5 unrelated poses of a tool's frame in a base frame.
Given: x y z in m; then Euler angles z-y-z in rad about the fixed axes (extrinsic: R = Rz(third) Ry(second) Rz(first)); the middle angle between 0 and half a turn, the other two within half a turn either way.
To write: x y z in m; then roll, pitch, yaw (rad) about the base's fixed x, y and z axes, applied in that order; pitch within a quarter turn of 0, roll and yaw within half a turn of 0. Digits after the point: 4 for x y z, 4 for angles.
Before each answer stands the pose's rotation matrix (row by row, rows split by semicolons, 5 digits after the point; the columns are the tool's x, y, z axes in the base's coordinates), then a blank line. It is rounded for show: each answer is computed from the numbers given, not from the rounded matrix.
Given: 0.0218, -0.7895, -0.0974, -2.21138, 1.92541, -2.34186
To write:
-0.71961 -0.23462 -0.65354; 0.40991 0.61616 -0.67255; 0.56048 -0.75186 -0.34723

0.0218, -0.7895, -0.0974, -2.0034, -0.5950, 2.6238
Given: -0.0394, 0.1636, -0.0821, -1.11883, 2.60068, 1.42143
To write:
0.83386 -0.54663 0.07663; -0.50409 -0.69759 0.50919; -0.22488 -0.46322 -0.85724

-0.0394, 0.1636, -0.0821, -2.6462, 0.2268, -0.5437
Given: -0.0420, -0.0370, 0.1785, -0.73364, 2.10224, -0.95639
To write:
-0.76411 0.41129 0.49696; -0.07843 0.70544 -0.70442; -0.64030 -0.57723 -0.50678

-0.0420, -0.0370, 0.1785, -2.2913, 0.6949, -3.0393
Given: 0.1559, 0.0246, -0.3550, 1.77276, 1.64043, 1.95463
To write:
-0.91362 0.16047 -0.37357; -0.35393 0.13832 0.92499; 0.20011 0.97730 -0.06958

0.1559, 0.0246, -0.3550, 1.6419, -0.2015, -2.7720
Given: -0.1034, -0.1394, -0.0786, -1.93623, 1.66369, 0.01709
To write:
0.04910 -0.08052 0.99554; -0.93327 -0.35878 0.01702; 0.35581 -0.92994 -0.09276

-0.1034, -0.1394, -0.0786, -1.6702, -0.3638, -1.5182
